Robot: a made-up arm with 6 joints.
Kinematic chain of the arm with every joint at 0, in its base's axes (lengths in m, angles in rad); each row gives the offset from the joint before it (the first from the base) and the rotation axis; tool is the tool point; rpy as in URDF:
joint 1: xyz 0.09 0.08 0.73 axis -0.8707 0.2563 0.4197
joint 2: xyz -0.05 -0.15 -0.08 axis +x
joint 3: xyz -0.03 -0.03 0 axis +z
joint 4: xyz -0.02 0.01 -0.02 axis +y
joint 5: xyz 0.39 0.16 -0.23 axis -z
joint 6: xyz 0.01 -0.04 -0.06 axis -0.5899 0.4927 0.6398
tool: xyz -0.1 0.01 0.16 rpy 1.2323 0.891 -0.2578
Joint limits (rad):
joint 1: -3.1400..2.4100
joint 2: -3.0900..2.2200
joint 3: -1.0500..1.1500
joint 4: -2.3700..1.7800
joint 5: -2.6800..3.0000
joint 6: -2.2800..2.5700
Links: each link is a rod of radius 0.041 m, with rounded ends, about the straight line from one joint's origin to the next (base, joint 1, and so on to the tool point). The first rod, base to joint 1, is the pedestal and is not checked.
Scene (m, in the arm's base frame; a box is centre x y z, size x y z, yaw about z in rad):
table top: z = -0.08
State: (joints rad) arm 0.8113 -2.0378 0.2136 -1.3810 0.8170 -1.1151
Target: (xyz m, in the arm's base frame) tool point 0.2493 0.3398 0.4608
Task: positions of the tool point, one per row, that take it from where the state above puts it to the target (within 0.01 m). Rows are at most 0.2 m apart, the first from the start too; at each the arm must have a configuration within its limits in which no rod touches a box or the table.
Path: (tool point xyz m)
1: 0.1538 -0.1211 0.3447
2: 0.1644 0.0420 0.3075
3: 0.1999 0.2083 0.3463
4: 0.2493 0.3398 0.4608

